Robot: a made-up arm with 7 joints.
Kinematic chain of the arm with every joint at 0, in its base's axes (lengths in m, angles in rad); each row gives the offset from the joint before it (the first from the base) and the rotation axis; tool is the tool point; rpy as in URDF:
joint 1: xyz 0 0 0.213 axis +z
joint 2: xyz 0 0 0 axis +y
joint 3: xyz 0 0 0.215 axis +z
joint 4: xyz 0.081 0 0 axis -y
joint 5: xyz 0.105 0 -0.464 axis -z
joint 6: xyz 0 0 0 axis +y
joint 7: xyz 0.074 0 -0.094 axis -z
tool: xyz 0 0 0 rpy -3.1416 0 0
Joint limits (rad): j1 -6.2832..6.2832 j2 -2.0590..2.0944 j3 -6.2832..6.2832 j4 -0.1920..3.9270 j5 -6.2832..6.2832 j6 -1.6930..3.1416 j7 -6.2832..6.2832
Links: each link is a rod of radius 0.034 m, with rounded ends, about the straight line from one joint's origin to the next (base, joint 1, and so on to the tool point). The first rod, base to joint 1, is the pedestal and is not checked.
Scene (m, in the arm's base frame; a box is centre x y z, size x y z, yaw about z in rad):
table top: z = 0
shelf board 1: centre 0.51 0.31 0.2 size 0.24 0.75 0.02 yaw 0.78
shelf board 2: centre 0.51 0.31 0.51 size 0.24 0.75 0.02 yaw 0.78
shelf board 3: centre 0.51 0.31 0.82 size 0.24 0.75 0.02 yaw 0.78
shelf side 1: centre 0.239 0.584 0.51 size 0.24 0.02 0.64 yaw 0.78
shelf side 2: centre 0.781 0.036 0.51 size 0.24 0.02 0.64 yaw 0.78
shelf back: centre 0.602 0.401 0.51 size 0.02 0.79 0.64 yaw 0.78
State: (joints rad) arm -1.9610 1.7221 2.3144 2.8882 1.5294 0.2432 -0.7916
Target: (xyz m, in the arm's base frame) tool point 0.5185 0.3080 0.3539
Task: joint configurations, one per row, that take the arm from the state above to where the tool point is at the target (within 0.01 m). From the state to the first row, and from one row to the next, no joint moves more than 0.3 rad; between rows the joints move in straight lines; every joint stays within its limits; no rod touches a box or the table.
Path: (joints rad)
1: -1.9314 1.7376 2.2975 2.6148 1.6008 0.1160 -0.7916
2: -1.9017 1.7532 2.2806 2.3413 1.6721 -0.0112 -0.7916
3: -1.8721 1.7687 2.2637 2.0679 1.7435 -0.1383 -0.7916
4: -1.8424 1.7843 2.2468 1.7945 1.8148 -0.2655 -0.7916
5: -1.8128 1.7998 2.2299 1.5210 1.8862 -0.3927 -0.7916
6: -1.7831 1.8154 2.2130 1.2476 1.9575 -0.5199 -0.7916
7: -1.7535 1.8309 2.1961 0.9742 2.0289 -0.6471 -0.7916
8: -1.7238 1.8465 2.1792 0.7007 2.1002 -0.7742 -0.7916
9: -1.6942 1.8620 2.1624 0.4273 2.1716 -0.9014 -0.7916
10: -1.4533 1.7475 2.0835 0.6545 2.0540 -0.6288 -0.7916
11: -1.2125 1.6329 2.0046 0.8818 1.9365 -0.3562 -0.7916
12: -0.9717 1.5184 1.9257 1.1090 1.8189 -0.0837 -0.7916

